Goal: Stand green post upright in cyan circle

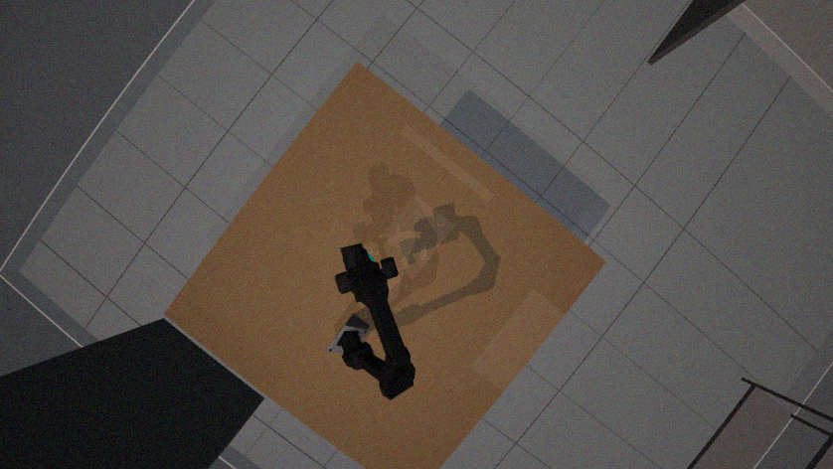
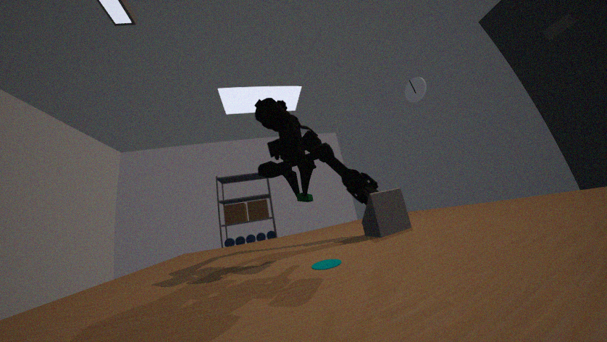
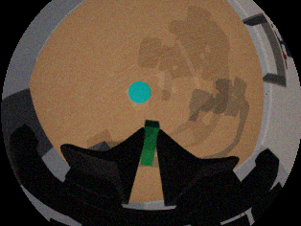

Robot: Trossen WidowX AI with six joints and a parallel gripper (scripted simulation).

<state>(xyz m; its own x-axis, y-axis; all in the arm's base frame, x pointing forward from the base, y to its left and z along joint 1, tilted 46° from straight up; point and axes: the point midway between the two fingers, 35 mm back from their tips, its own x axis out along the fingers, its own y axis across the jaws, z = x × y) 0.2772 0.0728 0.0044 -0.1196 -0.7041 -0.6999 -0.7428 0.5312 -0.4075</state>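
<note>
Now: gripper tip 150 mm above the cyan circle, 40 mm to the right of it and 10 mm past it. The rest, counted from my gripper tip: green post 20 mm to the right, 20 mm behind.
</note>
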